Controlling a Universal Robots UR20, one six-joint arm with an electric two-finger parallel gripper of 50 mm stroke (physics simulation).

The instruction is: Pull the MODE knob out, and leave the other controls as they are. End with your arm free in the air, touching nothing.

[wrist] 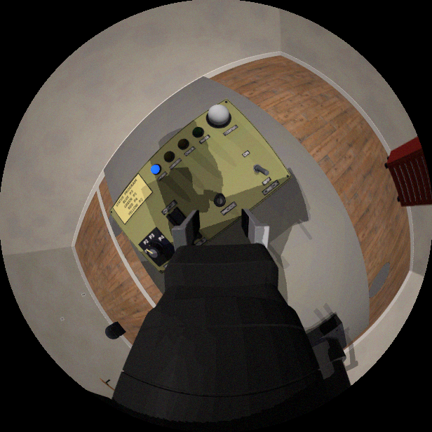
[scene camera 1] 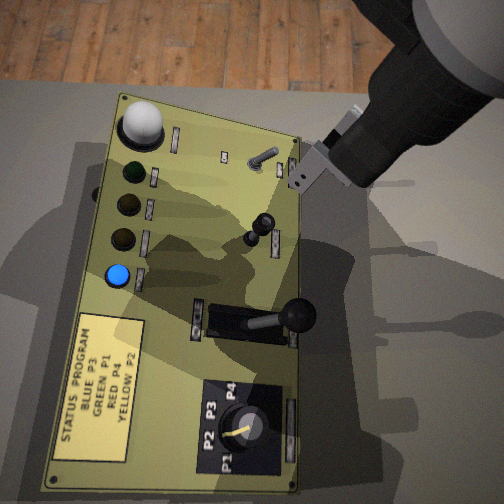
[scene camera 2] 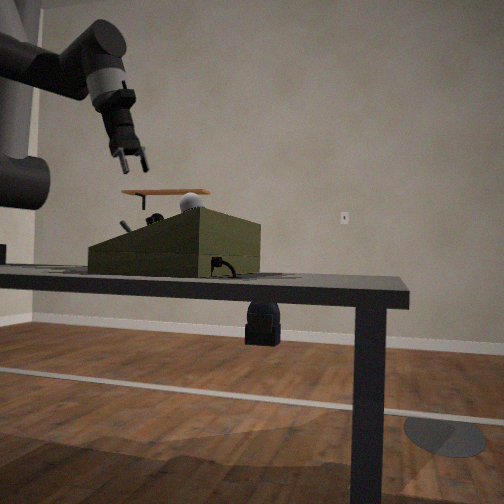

my gripper: wrist; scene camera 1; scene camera 2 136, 172
same spot on my gripper: (scene camera 1: 316, 161) = (wrist: 189, 234)
